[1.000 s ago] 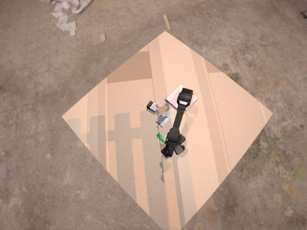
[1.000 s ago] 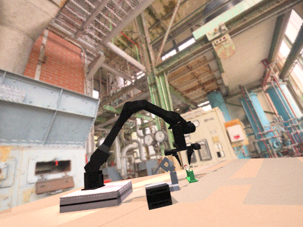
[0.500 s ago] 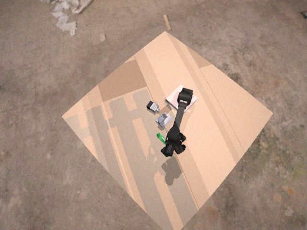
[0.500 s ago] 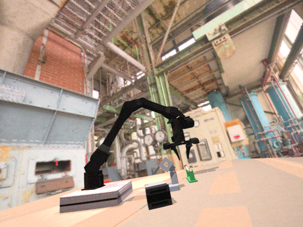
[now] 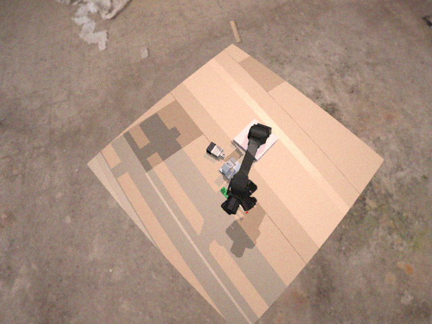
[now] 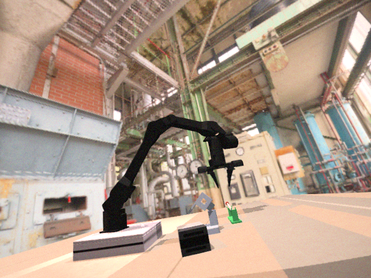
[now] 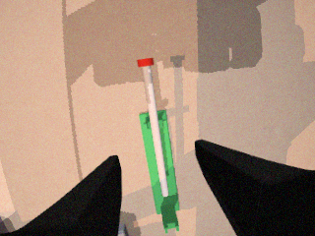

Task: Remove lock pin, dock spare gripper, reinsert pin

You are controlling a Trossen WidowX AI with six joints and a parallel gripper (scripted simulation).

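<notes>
My gripper tip is 100 mm above the green upright bracket, 60 mm to the left of it and 10 mm short of it. Also, from my gripper tip: spare gripper 320 mm to the right, 100 mm below, 80 mm behind; then mount socket 190 mm to the right, 70 mm behind, 60 mm below.
</notes>
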